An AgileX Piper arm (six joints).
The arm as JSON. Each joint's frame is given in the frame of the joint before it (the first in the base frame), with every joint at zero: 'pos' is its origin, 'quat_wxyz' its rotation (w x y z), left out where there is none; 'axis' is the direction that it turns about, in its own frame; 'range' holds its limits. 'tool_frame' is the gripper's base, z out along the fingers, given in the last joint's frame.
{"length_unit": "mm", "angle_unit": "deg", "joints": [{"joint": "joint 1", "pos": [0.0, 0.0, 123.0], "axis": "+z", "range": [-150.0, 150.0]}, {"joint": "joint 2", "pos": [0.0, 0.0, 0.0], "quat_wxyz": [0.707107, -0.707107, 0.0, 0.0], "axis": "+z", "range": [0.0, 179.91]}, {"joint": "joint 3", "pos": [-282.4, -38.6, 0.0], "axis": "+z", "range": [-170.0, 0.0]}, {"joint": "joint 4", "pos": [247.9, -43.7, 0.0], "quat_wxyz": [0.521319, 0.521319, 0.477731, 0.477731], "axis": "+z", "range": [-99.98, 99.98]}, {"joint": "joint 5", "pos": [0.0, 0.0, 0.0], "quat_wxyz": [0.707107, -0.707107, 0.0, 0.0], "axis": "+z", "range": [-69.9, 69.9]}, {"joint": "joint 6", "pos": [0.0, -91.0, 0.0], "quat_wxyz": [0.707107, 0.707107, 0.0, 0.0], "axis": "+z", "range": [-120.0, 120.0]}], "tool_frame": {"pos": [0.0, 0.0, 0.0]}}
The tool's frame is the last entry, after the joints.
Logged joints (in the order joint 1, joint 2, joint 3, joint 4, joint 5, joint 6), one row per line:
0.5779 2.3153 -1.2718 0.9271 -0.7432 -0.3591
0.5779 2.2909 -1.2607 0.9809 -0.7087 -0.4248
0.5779 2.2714 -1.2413 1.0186 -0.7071 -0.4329
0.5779 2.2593 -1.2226 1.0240 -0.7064 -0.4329
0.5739 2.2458 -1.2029 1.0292 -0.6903 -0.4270
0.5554 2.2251 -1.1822 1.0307 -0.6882 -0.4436
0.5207 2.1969 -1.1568 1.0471 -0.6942 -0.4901
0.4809 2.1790 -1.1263 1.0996 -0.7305 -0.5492
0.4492 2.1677 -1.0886 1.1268 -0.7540 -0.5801
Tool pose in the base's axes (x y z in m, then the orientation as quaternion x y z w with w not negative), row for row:
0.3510 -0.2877 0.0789 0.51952 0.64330 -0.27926 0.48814
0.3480 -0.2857 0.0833 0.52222 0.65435 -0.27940 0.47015
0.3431 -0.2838 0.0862 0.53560 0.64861 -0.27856 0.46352
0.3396 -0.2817 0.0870 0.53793 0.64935 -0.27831 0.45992
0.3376 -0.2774 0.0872 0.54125 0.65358 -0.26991 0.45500
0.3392 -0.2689 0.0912 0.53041 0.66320 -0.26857 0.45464
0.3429 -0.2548 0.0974 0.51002 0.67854 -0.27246 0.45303
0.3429 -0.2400 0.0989 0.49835 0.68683 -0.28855 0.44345
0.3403 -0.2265 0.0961 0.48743 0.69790 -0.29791 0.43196
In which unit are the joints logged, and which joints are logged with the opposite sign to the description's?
The joints are logged in radians. Opposite sign: joint 1.
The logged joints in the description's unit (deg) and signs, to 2 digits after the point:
-33.11 132.66 -72.87 53.12 -42.58 -20.57
-33.11 131.26 -72.23 56.20 -40.61 -24.34
-33.11 130.14 -71.12 58.36 -40.51 -24.80
-33.11 129.45 -70.05 58.67 -40.47 -24.80
-32.88 128.67 -68.92 58.97 -39.55 -24.47
-31.82 127.49 -67.74 59.05 -39.43 -25.42
-29.83 125.87 -66.28 59.99 -39.77 -28.08
-27.55 124.85 -64.53 63.00 -41.85 -31.47
-25.74 124.20 -62.37 64.56 -43.20 -33.24

